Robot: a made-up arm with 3 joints. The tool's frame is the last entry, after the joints.
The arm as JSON. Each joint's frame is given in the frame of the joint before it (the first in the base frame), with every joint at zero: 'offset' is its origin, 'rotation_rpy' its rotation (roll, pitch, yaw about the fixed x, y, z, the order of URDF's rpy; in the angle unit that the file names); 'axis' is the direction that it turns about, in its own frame. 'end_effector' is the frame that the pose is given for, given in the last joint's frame.
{
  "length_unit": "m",
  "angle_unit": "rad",
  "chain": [
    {
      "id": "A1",
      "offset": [
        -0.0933,
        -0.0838,
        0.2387
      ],
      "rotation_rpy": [
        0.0,
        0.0,
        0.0
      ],
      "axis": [
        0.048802,
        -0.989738,
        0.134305
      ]
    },
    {
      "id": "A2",
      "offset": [
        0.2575,
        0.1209,
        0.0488
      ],
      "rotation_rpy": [
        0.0,
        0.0,
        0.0
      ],
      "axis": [
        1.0,
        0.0,
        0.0
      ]
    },
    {
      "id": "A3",
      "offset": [
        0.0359,
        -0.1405,
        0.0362
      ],
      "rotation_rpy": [
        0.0,
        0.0,
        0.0
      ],
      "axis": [
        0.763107,
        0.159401,
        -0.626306
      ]
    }
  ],
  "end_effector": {
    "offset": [
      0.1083,
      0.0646,
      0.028
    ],
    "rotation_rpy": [
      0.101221,
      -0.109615,
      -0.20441
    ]
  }
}
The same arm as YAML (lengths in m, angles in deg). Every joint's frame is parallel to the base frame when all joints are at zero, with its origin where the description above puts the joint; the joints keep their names.
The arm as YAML. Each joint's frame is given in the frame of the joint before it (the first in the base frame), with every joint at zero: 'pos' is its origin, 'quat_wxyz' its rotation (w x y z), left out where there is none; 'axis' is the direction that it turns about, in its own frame. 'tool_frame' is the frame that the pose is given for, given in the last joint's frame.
length_unit: m
angle_unit: deg
joints:
  - joint: A1
    pos: [-0.0933, -0.0838, 0.2387]
    axis: [0.048802, -0.989738, 0.134305]
  - joint: A2
    pos: [0.2575, 0.1209, 0.0488]
    axis: "+x"
  - joint: A3
    pos: [0.0359, -0.1405, 0.0362]
    axis: [0.763107, 0.159401, -0.626306]
tool_frame:
  pos: [0.1083, 0.0646, 0.028]
  quat_wxyz: [0.992299, 0.044667, -0.059578, -0.098987]

